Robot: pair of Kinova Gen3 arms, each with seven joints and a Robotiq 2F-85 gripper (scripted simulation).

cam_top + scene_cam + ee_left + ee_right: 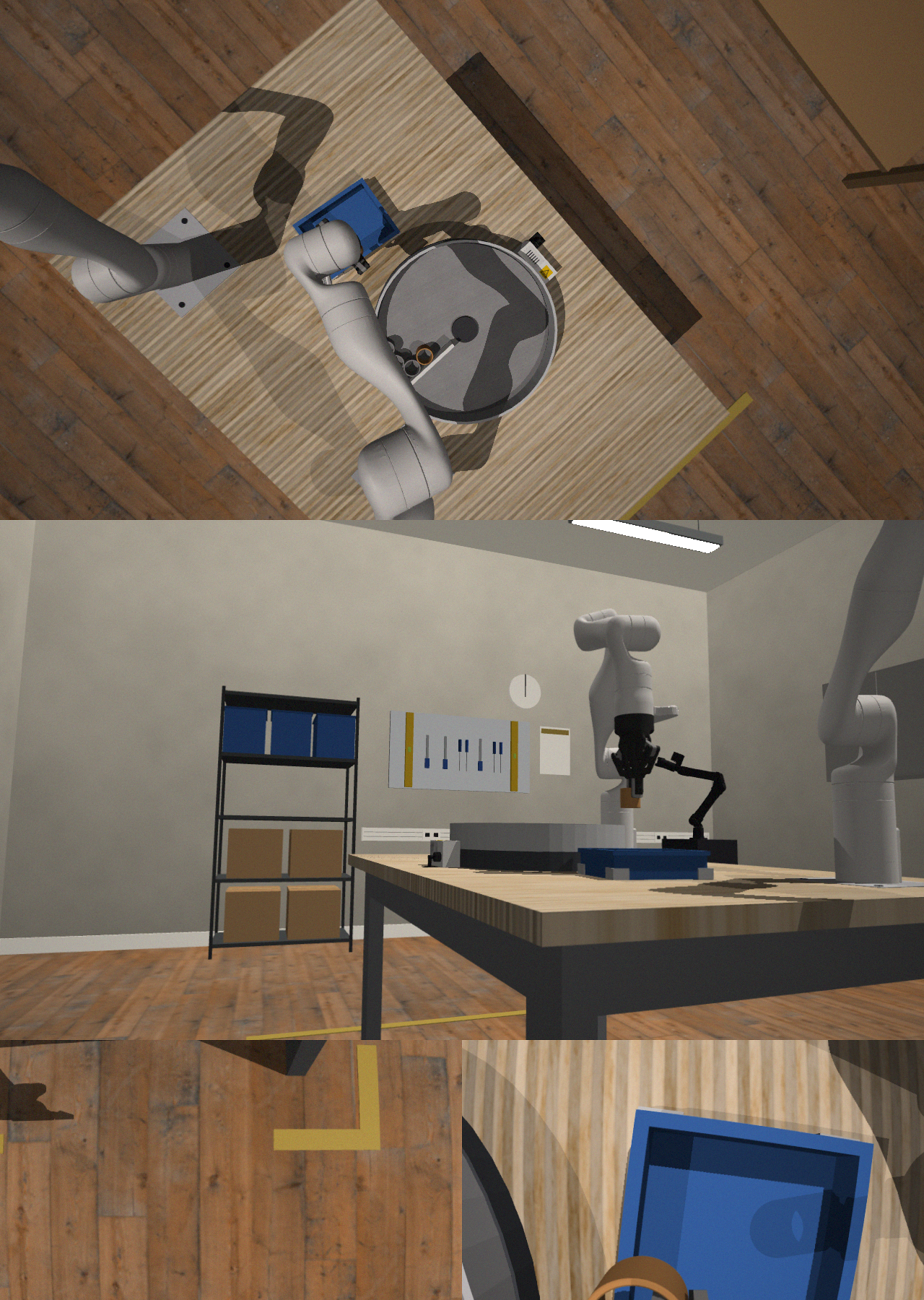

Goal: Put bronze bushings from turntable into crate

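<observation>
Now: the blue crate 20 mm ahead of my right hand, 40 mm to the left of it and 140 mm below it. From my right hand the other things lie so: round grey turntable 50 mm ahead, 320 mm to the right, 110 mm below.
</observation>
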